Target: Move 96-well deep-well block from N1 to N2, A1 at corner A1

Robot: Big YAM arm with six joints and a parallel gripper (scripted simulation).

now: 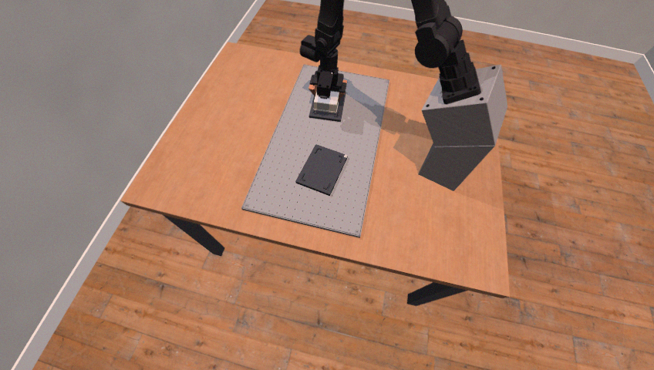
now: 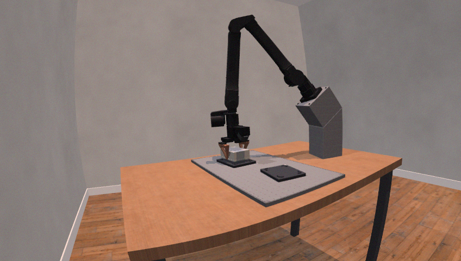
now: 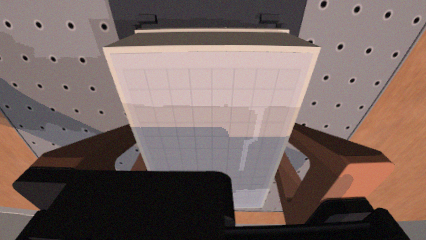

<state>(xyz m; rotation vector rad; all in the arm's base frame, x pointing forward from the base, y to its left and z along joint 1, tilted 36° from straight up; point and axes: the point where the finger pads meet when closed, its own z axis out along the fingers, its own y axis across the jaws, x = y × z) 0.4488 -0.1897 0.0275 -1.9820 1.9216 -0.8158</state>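
Right now the white 96-well deep-well block is 10 mm above my hand.
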